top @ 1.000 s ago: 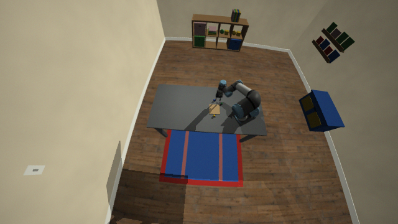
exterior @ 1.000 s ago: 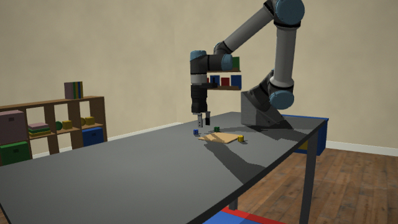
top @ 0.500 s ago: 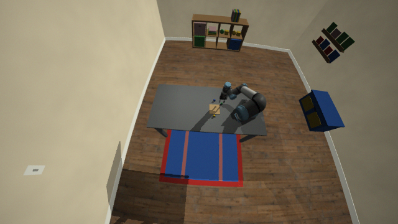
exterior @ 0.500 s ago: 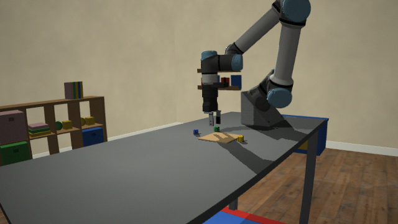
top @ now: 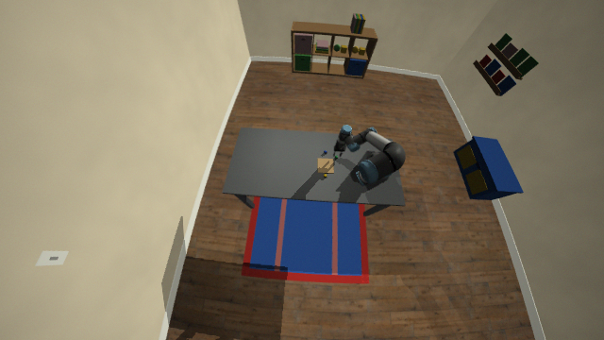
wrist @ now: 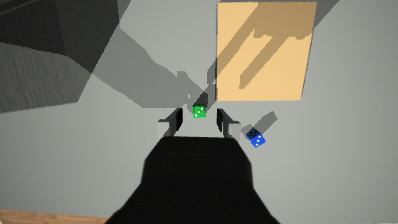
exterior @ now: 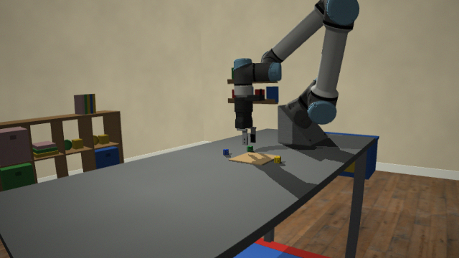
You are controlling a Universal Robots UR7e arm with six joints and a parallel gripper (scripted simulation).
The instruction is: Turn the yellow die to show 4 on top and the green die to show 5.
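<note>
Now: hand 40 mm above the green die. From my hand the other things lie so: yellow die (180 mm to the left, 110 mm ahead, 40 mm below); tan mat (100 mm ahead, 80 mm to the left, 50 mm below); blue die (90 mm ahead, 50 mm to the right, 40 mm below).
</note>
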